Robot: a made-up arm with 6 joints.
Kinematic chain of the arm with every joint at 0, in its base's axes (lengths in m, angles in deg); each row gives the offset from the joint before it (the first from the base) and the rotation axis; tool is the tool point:
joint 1: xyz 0 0 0.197 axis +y
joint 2: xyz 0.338 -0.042 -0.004 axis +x
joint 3: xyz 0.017 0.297 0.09 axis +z
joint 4: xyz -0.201 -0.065 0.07 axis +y
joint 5: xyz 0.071 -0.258 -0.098 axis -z
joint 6: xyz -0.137 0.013 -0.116 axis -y
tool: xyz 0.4 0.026 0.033
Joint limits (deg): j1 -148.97..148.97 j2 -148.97..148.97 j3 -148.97..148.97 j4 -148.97..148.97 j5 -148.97..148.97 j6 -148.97..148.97
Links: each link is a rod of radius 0.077 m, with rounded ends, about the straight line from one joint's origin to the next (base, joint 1, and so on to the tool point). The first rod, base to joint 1, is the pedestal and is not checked.
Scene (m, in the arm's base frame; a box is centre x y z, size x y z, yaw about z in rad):
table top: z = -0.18
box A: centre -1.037 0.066 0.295 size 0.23 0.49 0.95 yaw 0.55
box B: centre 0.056 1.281 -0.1 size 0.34 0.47 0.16 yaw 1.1
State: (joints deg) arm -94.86 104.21 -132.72 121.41 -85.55 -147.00
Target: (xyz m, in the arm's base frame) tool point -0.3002 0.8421 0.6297
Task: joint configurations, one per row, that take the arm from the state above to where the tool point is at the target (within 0.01 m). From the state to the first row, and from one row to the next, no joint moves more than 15 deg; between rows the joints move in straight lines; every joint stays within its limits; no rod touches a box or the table.
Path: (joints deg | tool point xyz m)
1: -81.30 98.70 -134.00 115.16 -89.77 -147.39 | -1.1725 -0.5605 0.6098
2: -67.73 93.18 -135.28 108.91 -93.99 -147.79 | -1.0943 -0.3614 0.9347
3: -54.17 87.67 -136.56 102.67 -98.20 -148.18 | -0.8987 -0.1519 1.2144
4: -40.60 82.15 -137.83 96.42 -102.42 -148.58 | -0.6121 0.0602 1.4060
5: -27.04 76.64 -139.11 90.17 -106.64 -148.97 | -0.2767 0.2654 1.4813
6: -32.31 70.16 -134.81 79.23 -120.75 -148.97 | -0.3776 0.5597 1.2536
7: -37.57 63.69 -130.51 68.28 -134.86 -148.97 | -0.3861 0.7603 0.9473
8: -42.84 57.21 -126.21 57.34 -148.97 -148.97 | -0.3002 0.8421 0.6297

